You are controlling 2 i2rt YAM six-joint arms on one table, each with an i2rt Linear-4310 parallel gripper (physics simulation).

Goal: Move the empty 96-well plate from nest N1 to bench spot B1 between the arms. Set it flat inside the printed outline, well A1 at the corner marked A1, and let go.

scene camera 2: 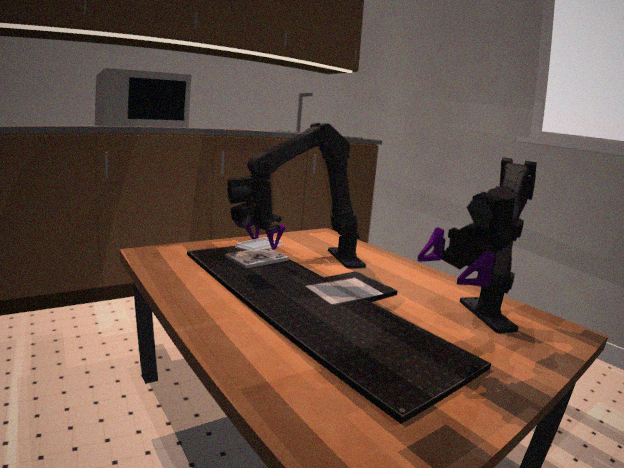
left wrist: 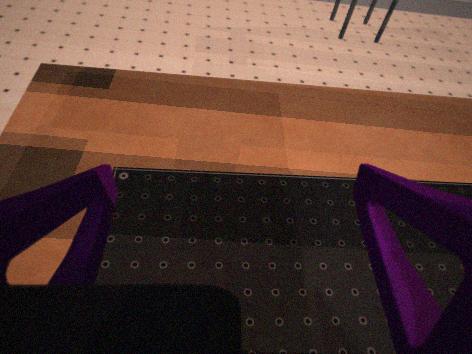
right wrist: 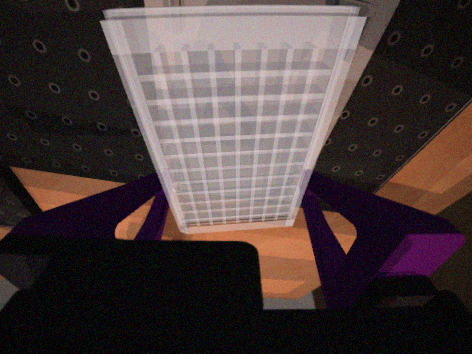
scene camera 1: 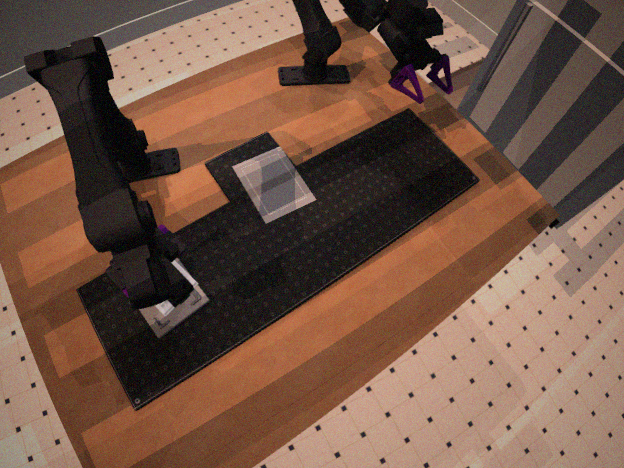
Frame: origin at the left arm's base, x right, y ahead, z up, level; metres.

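Seen in the pictures: left gripper, fingertip midpoint: [scene camera 2: 437, 269] [left wrist: 235, 177] [scene camera 1: 437, 97]; right gripper, fingertip midpoint: [scene camera 2: 264, 245] [right wrist: 235, 176]; left arm's base, link origin: [scene camera 2: 487, 315] [scene camera 1: 313, 76]; right arm's base, link origin: [scene camera 2: 345, 258] [scene camera 1: 138, 168].
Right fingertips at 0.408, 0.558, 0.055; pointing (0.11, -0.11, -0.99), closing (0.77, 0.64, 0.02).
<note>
Pixels of each thing's top centre, then the offset from my right fingertips to it, as dx, dy, dz. "*": a spot on its surface instead. Level surfaces: height alone.
- clear 96-well plate, top centre: [right wrist: 237, 171] [scene camera 2: 259, 241] -0.014, +0.017, +0.019
- grey nest N1, top centre: [right wrist: 250, 125] [scene camera 1: 160, 286] [scene camera 2: 256, 253] -0.008, +0.024, -0.024
- black perforated board, surface height: dz -0.042
- pale B1 rectangle, surface spot: [scene camera 1: 297, 201] * -0.304, -0.144, -0.040
- wooden table, surface height: dz -0.055
My right gripper [right wrist: 235, 176] [scene camera 2: 263, 234] is shut on the clear 96-well plate [right wrist: 236, 114] [scene camera 2: 254, 244], its purple fingers on the plate's two long sides near the close end. The plate hangs a little above the grey nest N1 [scene camera 1: 174, 313] [scene camera 2: 252, 259] at the far left end of the black perforated board [scene camera 1: 352, 201] [scene camera 2: 378, 352]. In scene camera 1 the right arm hides most of the plate [scene camera 1: 182, 270]. The pale B1 rectangle [scene camera 1: 297, 201] [scene camera 2: 344, 291] lies bare at mid-board. My left gripper [scene camera 1: 433, 96] [scene camera 2: 443, 266] [left wrist: 235, 177] is open and empty above the board's other end.
The arm bases [scene camera 1: 313, 74] [scene camera 1: 163, 162] are bolted to the wooden table [scene camera 1: 352, 312] behind the board. A grey striped panel [scene camera 1: 554, 100] stands past the table's right corner. A counter with a microwave [scene camera 2: 143, 97] runs along the back wall.
</note>
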